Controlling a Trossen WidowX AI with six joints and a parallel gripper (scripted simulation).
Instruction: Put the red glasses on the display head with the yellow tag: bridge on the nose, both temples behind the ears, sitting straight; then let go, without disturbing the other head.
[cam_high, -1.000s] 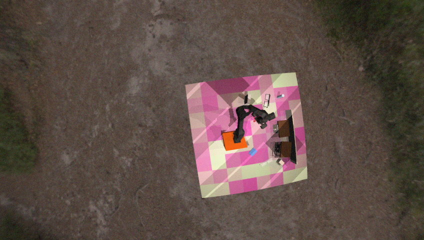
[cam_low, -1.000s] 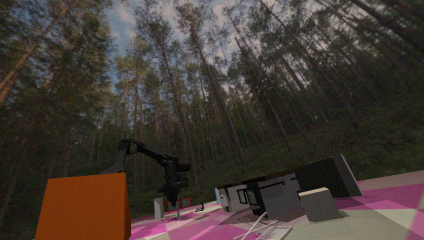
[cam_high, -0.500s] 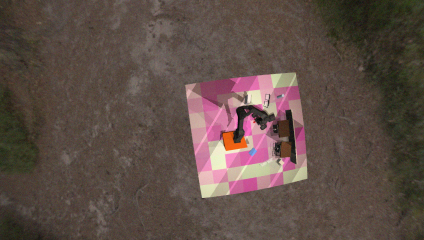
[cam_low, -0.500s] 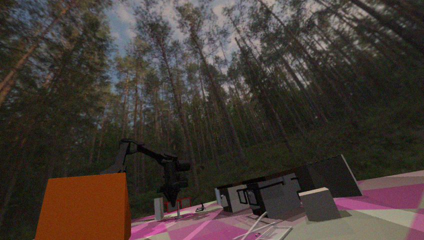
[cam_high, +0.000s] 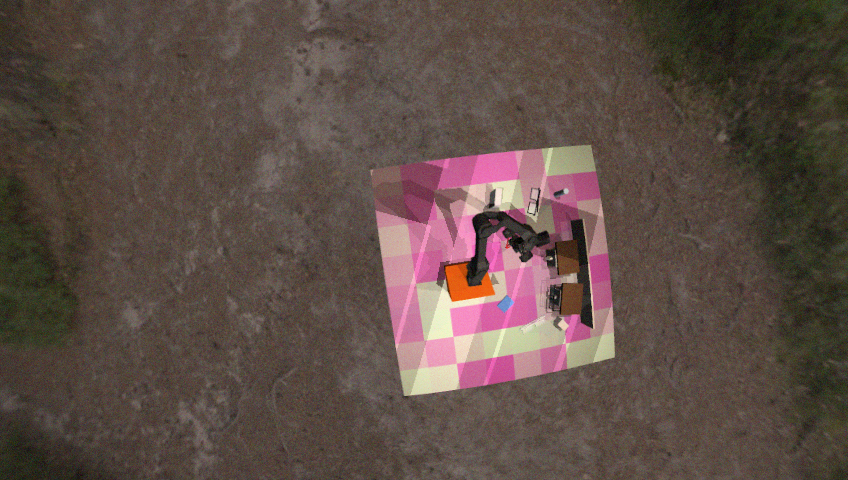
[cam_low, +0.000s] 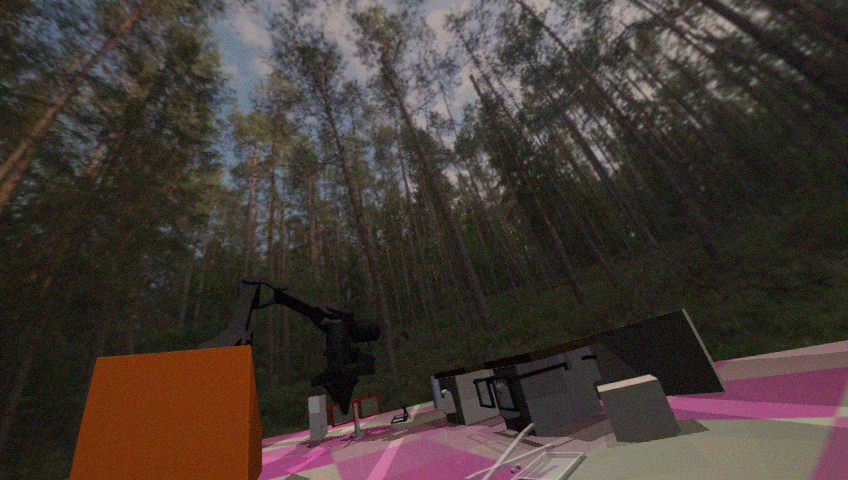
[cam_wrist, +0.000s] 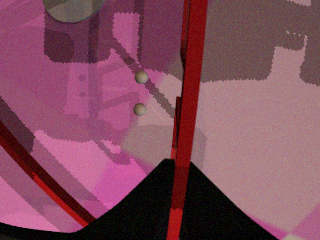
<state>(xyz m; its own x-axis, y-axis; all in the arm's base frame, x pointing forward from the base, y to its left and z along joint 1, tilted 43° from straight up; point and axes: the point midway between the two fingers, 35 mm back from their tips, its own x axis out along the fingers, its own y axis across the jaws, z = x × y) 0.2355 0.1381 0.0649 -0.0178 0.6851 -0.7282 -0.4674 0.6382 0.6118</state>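
Now: the round post 4 cm ahead of my gripper tip, 9 cm to the left of it and 4 cm below it. The rest, counted from my gripper tip: white block 25 cm ahead, 49 cm to the right, 4 cm below; then blue block 5 cm behind, 33 cm to the right, 6 cm below; then grey block 5 cm behind, 24 cm to the left.
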